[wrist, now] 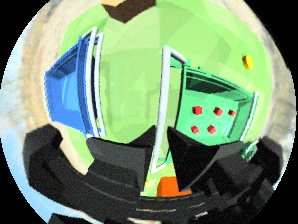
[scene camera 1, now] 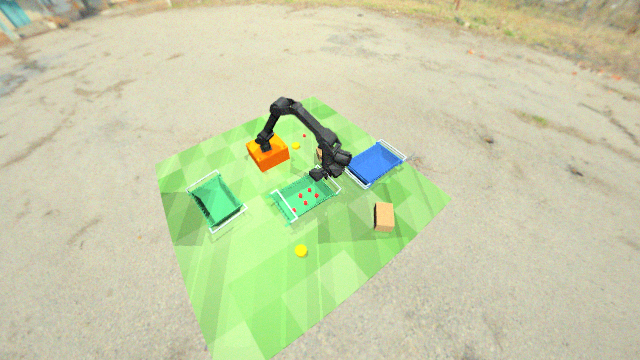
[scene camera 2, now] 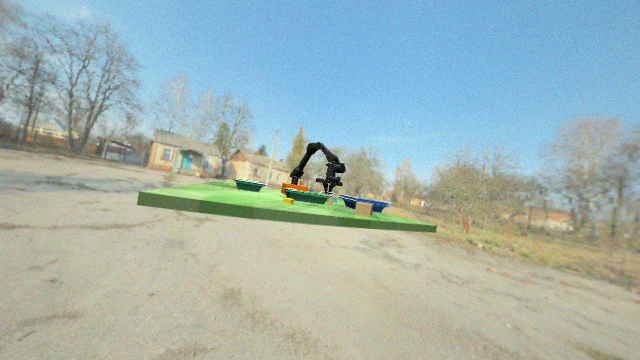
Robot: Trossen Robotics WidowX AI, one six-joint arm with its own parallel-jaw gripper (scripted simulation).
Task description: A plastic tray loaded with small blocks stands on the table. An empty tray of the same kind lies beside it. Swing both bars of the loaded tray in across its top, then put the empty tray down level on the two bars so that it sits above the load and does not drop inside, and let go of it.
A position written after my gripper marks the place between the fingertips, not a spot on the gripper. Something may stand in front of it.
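Note:
Green tray [scene camera 1: 217,203]. Wire bar [wrist: 166,50]. My gripper [wrist: 161,128].

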